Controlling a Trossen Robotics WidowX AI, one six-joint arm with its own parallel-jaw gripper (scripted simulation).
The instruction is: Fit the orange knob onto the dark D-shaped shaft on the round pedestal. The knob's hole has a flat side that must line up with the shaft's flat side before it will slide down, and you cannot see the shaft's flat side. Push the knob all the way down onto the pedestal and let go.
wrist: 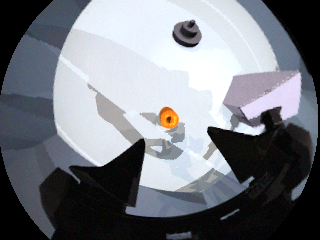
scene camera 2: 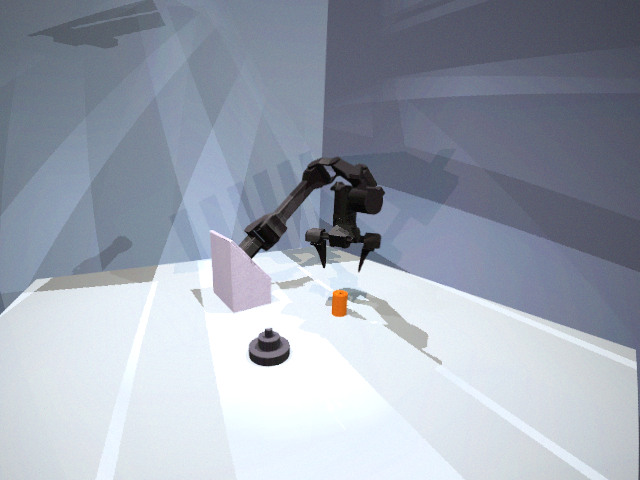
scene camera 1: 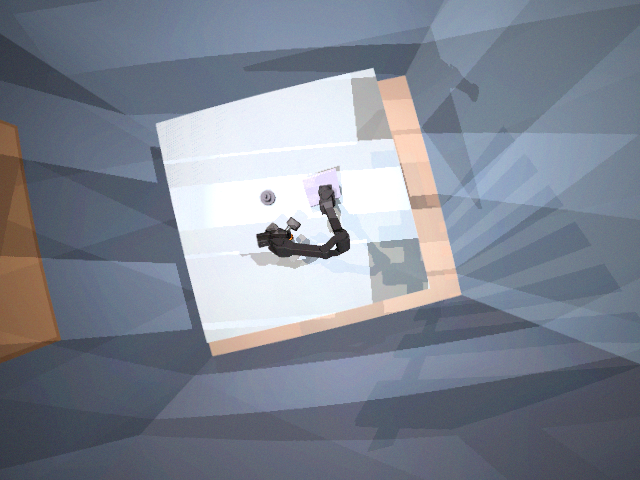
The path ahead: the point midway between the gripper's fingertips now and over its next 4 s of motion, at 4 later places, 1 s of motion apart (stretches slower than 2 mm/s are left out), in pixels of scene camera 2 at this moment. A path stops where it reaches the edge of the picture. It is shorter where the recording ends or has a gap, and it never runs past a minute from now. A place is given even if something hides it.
The gripper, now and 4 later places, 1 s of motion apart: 341,270; 340,286; 339,303; 337,306; 337,263
